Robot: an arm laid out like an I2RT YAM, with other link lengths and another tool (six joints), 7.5 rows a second.
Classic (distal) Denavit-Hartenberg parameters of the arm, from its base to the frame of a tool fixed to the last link. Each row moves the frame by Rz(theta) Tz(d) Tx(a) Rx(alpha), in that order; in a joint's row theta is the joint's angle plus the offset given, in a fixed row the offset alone. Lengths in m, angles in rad.
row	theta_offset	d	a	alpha
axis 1	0.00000	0.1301	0.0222	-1.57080
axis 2	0.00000	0.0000	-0.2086	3.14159
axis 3	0.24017	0.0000	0.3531	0.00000
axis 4	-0.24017	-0.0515	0.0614	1.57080
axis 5	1.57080	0.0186	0.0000	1.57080
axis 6	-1.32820	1.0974	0.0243	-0.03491
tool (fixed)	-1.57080	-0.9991	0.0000	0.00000
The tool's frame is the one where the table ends.
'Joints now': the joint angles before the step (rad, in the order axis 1, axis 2, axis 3, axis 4, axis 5, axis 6). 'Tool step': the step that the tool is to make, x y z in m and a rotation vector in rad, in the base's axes. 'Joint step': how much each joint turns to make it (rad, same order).
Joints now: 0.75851 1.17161 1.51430 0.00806 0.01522 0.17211
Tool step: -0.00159 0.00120 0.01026 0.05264 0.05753 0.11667
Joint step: -0.00654 0.03143 0.05414 -0.02514 -0.08922 0.11527
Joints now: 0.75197 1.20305 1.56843 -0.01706 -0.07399 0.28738
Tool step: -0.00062 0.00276 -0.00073 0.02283 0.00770 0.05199
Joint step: -0.00013 0.00622 -0.00549 0.02536 -0.04125 0.03886
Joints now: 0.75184 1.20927 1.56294 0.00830 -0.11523 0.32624
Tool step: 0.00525 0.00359 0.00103 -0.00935 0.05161 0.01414
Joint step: -0.00027 0.03172 0.04554 -0.05419 -0.00406 0.03182
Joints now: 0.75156 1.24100 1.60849 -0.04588 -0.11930 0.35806
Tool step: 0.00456 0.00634 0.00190 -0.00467 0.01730 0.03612
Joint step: -0.00242 0.04147 0.04536 -0.01700 -0.03404 0.02010
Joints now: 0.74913 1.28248 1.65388 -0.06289 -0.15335 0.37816
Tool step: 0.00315 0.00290 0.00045 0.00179 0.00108 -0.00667
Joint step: 0.00201 0.01852 0.01600 0.00284 0.00889 -0.00069
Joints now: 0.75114 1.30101 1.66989 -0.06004 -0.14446 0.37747
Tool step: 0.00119 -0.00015 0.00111 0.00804 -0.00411 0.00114
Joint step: -0.00250 0.00458 0.00292 0.01074 -0.00251 0.00410
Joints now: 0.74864 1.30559 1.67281 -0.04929 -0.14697 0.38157
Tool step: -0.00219 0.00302 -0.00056 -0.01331 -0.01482 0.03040
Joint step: -0.00003 0.00591 0.00441 0.00175 -0.03511 -0.00945
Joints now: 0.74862 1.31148 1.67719 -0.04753 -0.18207 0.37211
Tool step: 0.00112 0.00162 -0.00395 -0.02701 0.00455 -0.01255
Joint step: 0.00092 0.00019 -0.00015 -0.02499 0.00783 -0.02028
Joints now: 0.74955 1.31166 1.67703 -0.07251 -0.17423 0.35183
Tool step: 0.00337 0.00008 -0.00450 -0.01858 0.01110 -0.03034
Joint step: -0.00058 -0.00241 -0.00595 -0.01952 0.02692 -0.01425
